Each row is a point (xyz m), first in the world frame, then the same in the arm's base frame.
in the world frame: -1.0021 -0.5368 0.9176
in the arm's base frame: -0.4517 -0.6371 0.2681
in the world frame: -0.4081 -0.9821 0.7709
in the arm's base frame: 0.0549 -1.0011 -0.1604
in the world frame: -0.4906 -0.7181 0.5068
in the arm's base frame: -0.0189 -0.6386 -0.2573
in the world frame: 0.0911 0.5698 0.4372
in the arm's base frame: 0.7245 0.4847 0.1757
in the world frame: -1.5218 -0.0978 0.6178
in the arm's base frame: -0.9354 -0.0731 0.2911
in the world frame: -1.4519 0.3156 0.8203
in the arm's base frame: -0.7868 0.1895 0.6457
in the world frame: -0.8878 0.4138 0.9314
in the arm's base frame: -0.2058 0.1835 0.6959
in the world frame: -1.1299 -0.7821 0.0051
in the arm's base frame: -0.7125 -0.4127 -0.6212
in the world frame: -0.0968 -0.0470 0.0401
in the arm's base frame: 0.4101 0.1436 -0.4229
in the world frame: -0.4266 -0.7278 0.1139
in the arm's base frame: -0.0008 -0.4661 -0.6157
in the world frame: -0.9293 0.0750 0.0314
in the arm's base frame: -0.3933 0.3138 -0.2392
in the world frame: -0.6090 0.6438 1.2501
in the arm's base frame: 0.1358 0.2153 1.0343
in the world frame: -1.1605 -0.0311 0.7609
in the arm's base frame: -0.5547 -0.1076 0.3879
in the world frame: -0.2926 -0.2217 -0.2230
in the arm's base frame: 0.1640 0.1282 -0.7009
